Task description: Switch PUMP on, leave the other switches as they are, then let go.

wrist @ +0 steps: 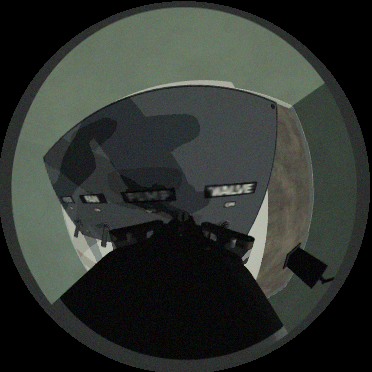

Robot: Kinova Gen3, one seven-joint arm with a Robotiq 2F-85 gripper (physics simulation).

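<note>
A dark grey switch panel fills the middle of the wrist view. The PUMP label is blurred and lies in shadow, above and a little left of my fingertips. The VALVE label is to its right and the FAN label to its left. My gripper is shut, with nothing between its fingers, close in front of the panel below and right of the PUMP label. The PUMP switch lever is hidden by the gripper, so its position cannot be told. The FAN lever points downward in the view.
Another small lever stands at the panel's far left. Part of the VALVE switch shows behind the right finger linkage. A brown wooden surface lies right of the panel. A black box-like object is at the lower right.
</note>
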